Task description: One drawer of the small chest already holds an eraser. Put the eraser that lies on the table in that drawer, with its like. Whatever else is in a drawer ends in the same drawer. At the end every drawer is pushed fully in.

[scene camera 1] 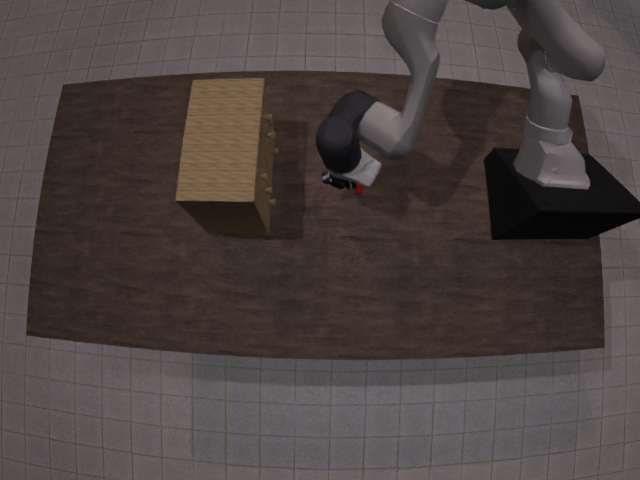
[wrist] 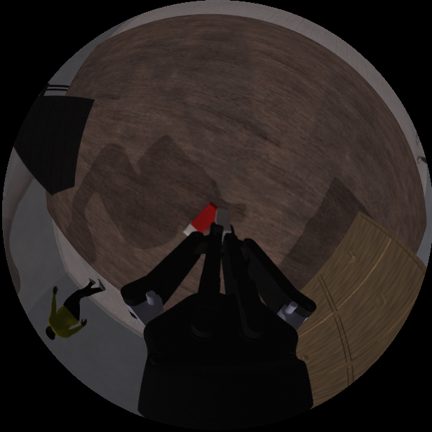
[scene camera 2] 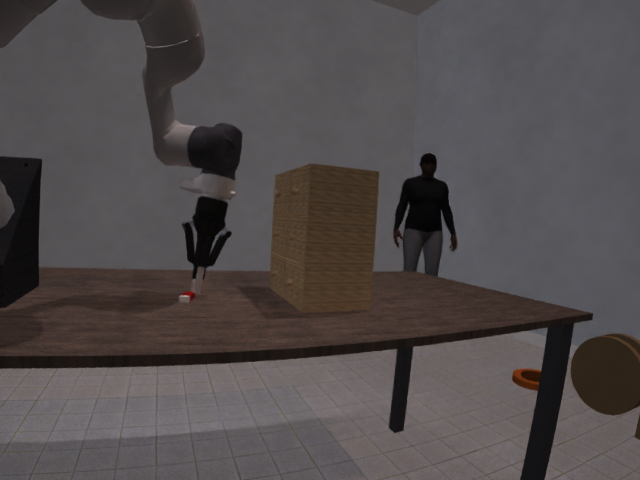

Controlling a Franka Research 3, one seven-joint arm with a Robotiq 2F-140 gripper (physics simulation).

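Observation:
You can see my gripper (scene camera 2: 195, 292), and the wrist view has my gripper (wrist: 220, 217) too. There's a small wooden chest (scene camera 1: 216, 183), and that's also the small wooden chest (scene camera 2: 341, 215). The wrist view shows a drawer (wrist: 315, 292) and a drawer (wrist: 322, 350) as well.

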